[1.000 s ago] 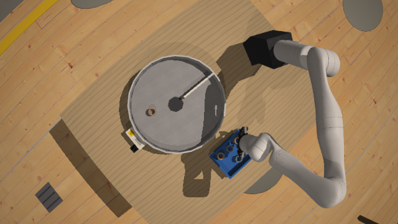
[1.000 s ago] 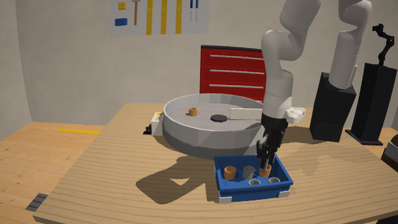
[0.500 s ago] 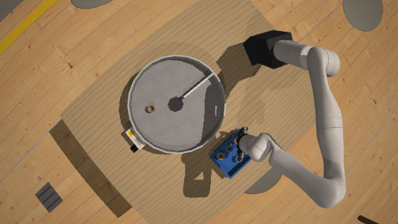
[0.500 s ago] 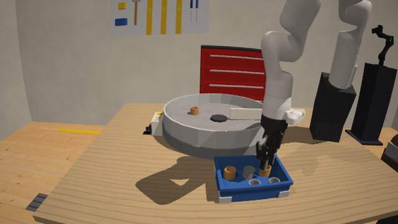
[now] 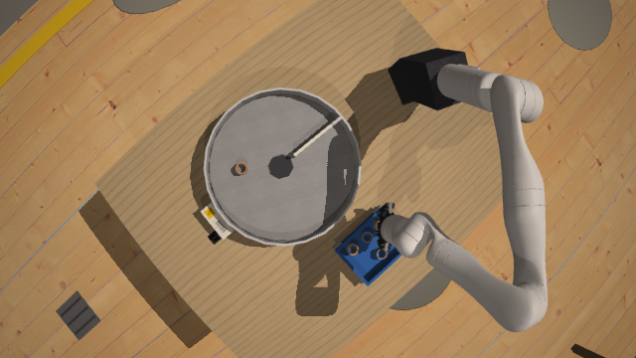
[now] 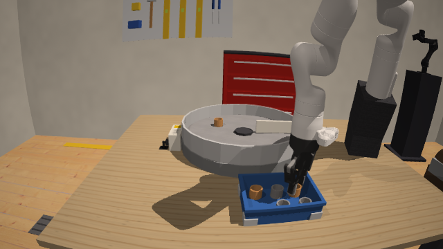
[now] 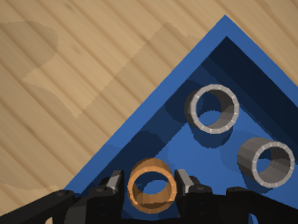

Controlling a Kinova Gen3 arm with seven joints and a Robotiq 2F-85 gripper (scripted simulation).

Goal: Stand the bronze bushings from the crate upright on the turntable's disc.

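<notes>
The blue crate is 50 mm ahead of my hand, 40 mm to the left of it and 10 mm below it. The rest, counted from my hand: grey turntable disc: 160 mm ahead, 290 mm to the right, 20 mm above.
</notes>
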